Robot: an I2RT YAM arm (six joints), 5 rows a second.
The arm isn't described. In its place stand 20 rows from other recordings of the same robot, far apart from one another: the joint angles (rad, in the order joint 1, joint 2, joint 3, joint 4, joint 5, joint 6), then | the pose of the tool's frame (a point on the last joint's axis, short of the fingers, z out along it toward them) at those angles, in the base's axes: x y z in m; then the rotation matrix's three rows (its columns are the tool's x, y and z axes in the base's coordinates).
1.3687 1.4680 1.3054 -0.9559 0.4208 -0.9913 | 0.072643, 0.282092, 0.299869; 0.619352, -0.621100, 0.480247; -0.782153, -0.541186, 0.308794; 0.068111, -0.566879, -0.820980
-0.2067 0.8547 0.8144 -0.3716 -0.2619 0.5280 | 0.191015, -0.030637, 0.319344; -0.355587, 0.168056, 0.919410; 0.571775, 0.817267, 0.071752; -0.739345, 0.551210, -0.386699
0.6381 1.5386 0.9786 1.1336 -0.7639 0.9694 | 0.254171, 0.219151, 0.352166; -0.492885, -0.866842, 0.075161; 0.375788, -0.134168, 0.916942; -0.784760, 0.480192, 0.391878
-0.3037 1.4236 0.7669 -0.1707 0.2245 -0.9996 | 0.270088, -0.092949, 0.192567; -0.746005, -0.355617, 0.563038; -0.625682, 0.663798, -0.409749; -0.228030, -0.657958, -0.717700
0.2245 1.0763 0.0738 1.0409 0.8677 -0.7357 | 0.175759, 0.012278, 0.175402; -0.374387, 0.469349, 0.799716; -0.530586, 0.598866, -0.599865; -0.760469, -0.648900, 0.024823
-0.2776 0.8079 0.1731 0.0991 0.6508 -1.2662 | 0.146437, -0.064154, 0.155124; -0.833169, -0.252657, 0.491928; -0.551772, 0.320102, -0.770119; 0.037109, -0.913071, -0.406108
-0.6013 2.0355 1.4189 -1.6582 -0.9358 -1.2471 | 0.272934, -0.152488, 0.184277; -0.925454, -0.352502, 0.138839; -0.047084, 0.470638, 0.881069; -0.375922, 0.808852, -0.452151
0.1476 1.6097 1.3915 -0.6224 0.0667 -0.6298 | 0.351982, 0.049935, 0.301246; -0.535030, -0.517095, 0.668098; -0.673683, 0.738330, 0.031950; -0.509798, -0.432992, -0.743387
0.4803 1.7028 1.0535 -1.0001 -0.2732 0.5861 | 0.241813, 0.136814, 0.166916; -0.972256, 0.134018, -0.191722; 0.094013, 0.974373, 0.204351; 0.214195, 0.180657, -0.959939
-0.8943 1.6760 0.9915 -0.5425 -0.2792 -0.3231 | 0.202950, -0.237105, 0.165728; -0.778460, 0.468495, 0.417747; 0.482072, 0.872461, -0.080119; -0.402003, 0.139014, -0.905024
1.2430 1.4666 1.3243 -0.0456 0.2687 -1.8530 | 0.121629, 0.328311, 0.380483; 0.812776, 0.173040, 0.556284; -0.486030, -0.325054, 0.811243; 0.321200, -0.929729, -0.180093
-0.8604 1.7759 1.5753 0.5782 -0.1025 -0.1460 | 0.281558, -0.321725, 0.422286; 0.137190, 0.719714, 0.680581; -0.381398, 0.672485, -0.634271; -0.914174, -0.172556, 0.366756
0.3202 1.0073 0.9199 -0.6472 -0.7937 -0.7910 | 0.183485, 0.087586, 0.308737; 0.066674, -0.960686, 0.269513; -0.503192, 0.200875, 0.840504; -0.861599, -0.191657, -0.470016
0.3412 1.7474 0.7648 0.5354 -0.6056 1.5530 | 0.318662, 0.134659, 0.158204; -0.765929, 0.393946, 0.508094; 0.600344, 0.155411, 0.784496; 0.230086, 0.905899, -0.355537
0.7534 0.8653 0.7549 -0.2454 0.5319 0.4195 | 0.156082, 0.121646, 0.310659; -0.330957, -0.118321, 0.936199; 0.170857, 0.968197, 0.182765; -0.928049, 0.220444, -0.300215
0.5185 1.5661 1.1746 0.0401 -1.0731 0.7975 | 0.291579, 0.202382, 0.308151; -0.890913, -0.451824, -0.046141; -0.114997, 0.126129, 0.985326; -0.439374, 0.883146, -0.164328
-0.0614 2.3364 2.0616 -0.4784 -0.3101 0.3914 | 0.533408, -0.021908, 0.221301; -0.693531, 0.109061, 0.712124; 0.406610, 0.875243, 0.261951; -0.594713, 0.471227, -0.651353
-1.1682 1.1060 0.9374 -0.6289 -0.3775 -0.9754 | 0.101430, -0.204687, 0.290895; -0.781827, 0.190953, 0.593535; -0.128414, 0.882223, -0.452981; -0.610128, -0.430371, -0.665225
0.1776 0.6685 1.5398 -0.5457 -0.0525 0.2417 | 0.027670, 0.006865, 0.538268; 0.251753, -0.294170, 0.922000; 0.288031, 0.932289, 0.218805; -0.923936, 0.210480, 0.319437
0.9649 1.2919 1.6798 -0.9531 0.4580 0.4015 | 0.150120, 0.189038, 0.458778; -0.485784, -0.363710, 0.794814; -0.085667, 0.924749, 0.370809; -0.869871, 0.112044, -0.480387
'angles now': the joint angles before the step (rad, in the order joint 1, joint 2, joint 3, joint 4, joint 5, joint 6). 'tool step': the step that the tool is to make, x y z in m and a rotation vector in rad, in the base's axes. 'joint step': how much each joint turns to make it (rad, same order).
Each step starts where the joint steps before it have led.
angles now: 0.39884, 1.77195, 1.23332, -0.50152, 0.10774, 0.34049
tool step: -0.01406, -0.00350, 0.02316, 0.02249, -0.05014, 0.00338
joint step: 0.00636, -0.09133, -0.02451, -0.01221, 0.00066, 0.00312
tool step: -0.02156, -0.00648, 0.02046, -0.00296, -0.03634, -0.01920
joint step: 0.01097, -0.10792, -0.03963, -0.03804, 0.03125, 0.01528
